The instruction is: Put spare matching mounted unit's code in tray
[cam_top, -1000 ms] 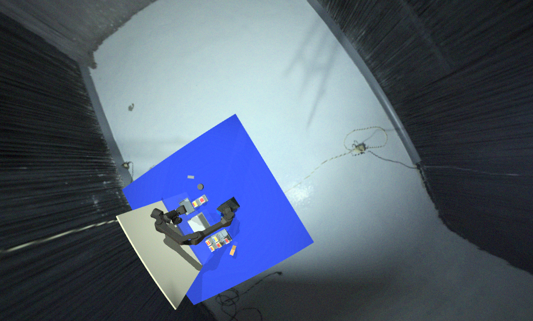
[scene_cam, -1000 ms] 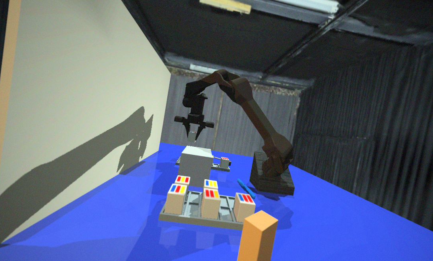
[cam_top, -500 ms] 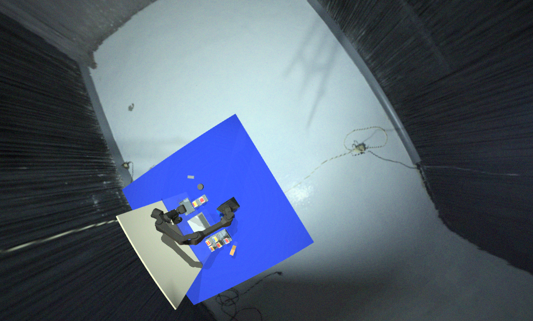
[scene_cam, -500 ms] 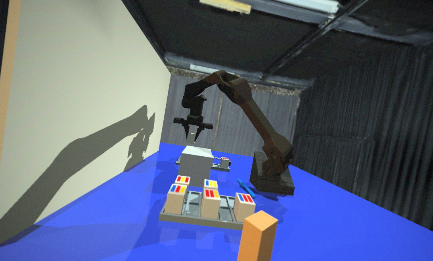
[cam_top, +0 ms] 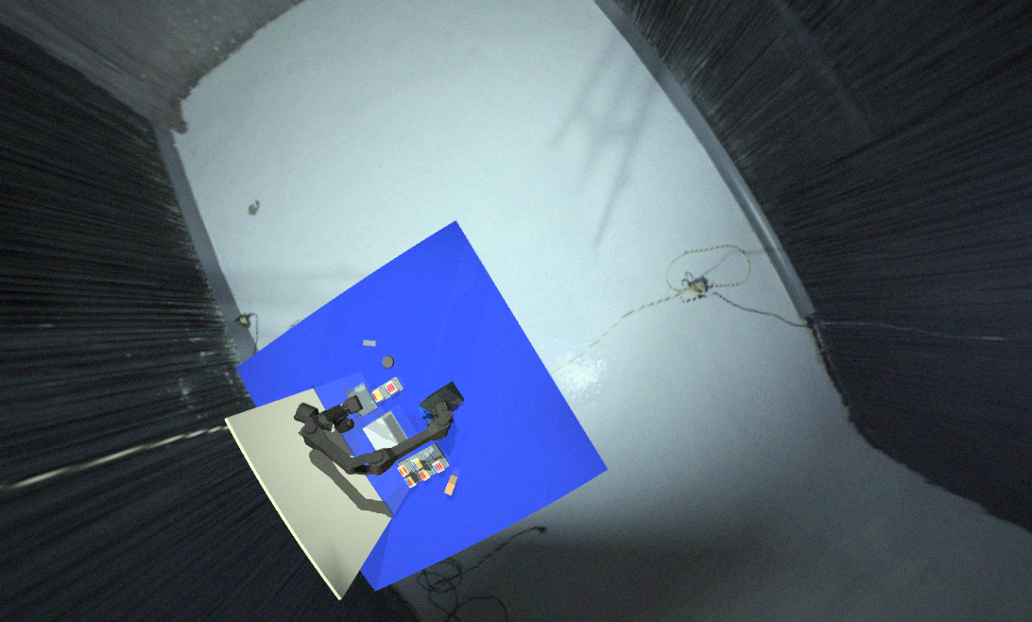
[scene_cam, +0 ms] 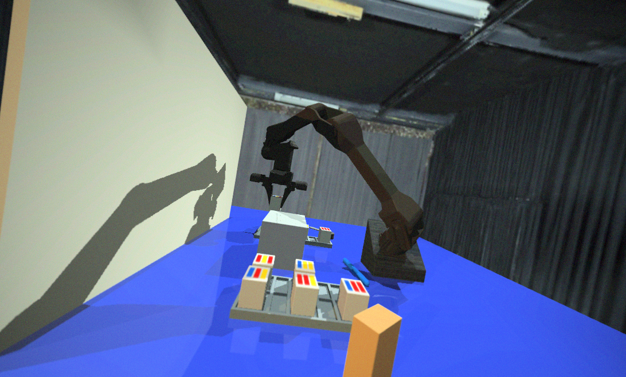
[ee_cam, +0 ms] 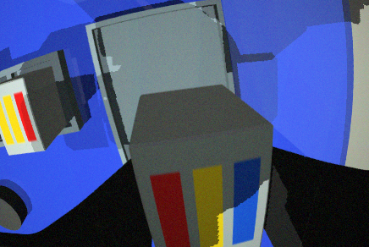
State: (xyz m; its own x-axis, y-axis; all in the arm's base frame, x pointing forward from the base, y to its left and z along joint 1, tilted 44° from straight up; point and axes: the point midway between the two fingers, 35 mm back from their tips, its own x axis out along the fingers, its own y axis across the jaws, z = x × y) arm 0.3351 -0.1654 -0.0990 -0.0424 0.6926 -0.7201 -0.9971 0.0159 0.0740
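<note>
Now: the flat grey tray 9 cm below my gripper tip. The rest, counted from my gripper tip: cream wall panel 19 cm to the left, 19 cm ahead, 13 cm above; striped spare 18 cm behind, 5 cm below, 2 cm to the left; grey mounted unit 20 cm to the left, 5 cm behind, 4 cm below.
</note>
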